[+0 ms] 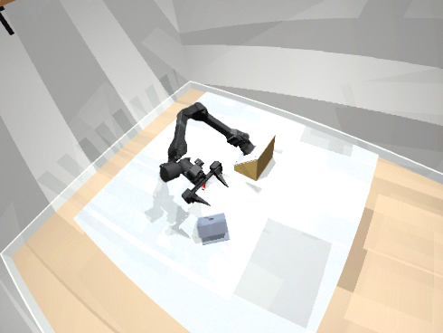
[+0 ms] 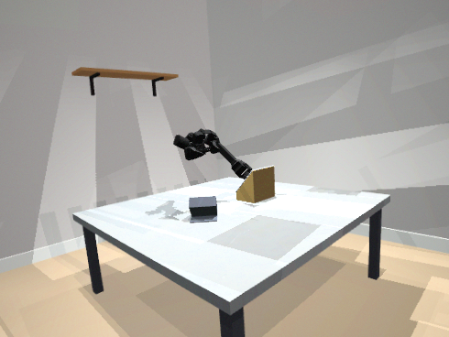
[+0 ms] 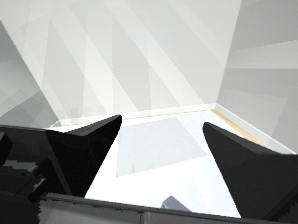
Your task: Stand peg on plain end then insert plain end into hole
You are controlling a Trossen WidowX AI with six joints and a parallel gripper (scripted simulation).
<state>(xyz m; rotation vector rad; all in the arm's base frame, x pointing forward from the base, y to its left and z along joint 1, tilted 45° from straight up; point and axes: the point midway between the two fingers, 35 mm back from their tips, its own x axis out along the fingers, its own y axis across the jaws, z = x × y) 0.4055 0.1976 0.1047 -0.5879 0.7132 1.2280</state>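
Now: gripper tip 140 mm past the red peg, 240 mm to the left of it and 320 mm above it. From my gripper tip the other things lie so: grey sloped panel 30 mm ahead, 50 mm to the right, 270 mm below.
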